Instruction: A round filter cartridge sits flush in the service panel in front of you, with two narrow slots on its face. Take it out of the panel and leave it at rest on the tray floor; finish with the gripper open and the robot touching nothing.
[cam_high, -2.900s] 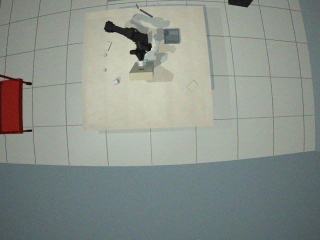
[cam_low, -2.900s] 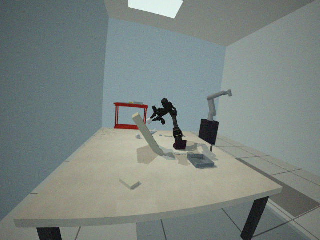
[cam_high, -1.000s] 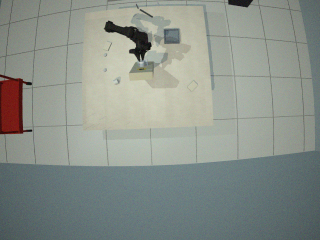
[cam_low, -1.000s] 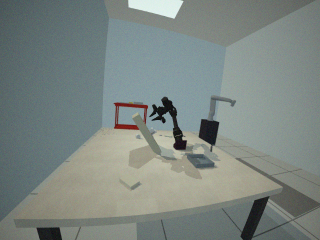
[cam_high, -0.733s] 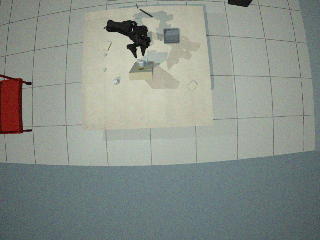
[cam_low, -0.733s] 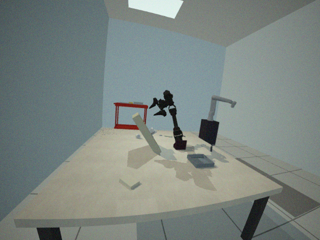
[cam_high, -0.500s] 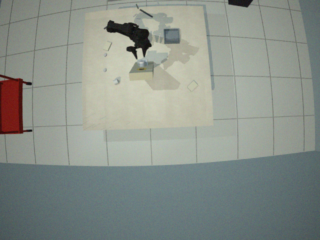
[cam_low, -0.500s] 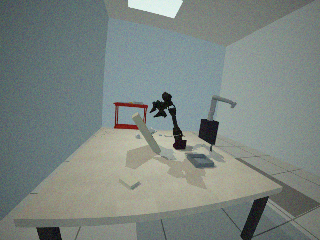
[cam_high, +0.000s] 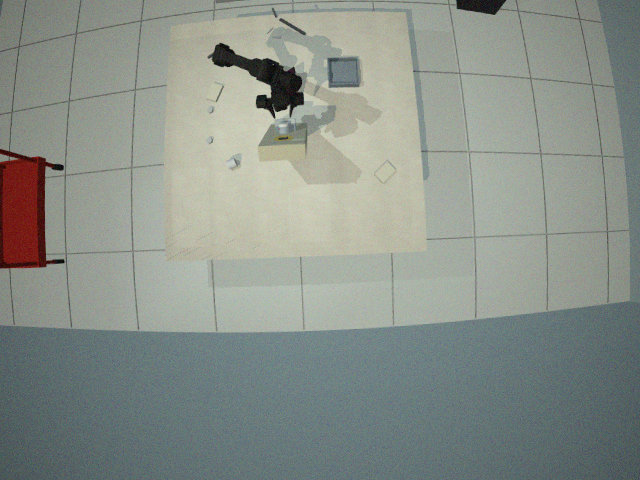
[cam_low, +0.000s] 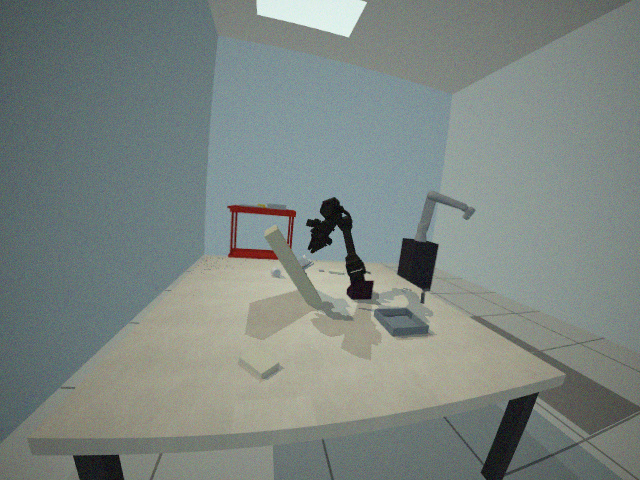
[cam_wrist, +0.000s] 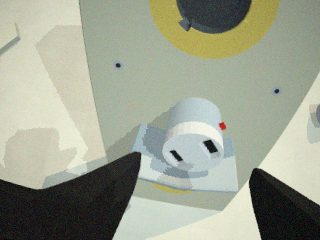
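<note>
Now: gripper tip 20 mm short of the filter cartridge and 40 mm above it. Also, from my gripper tip: service panel (60 mm ahead, 10 mm to the left, 60 mm below); grey tray (350 mm behind, 260 mm to the left, 200 mm below).
</note>
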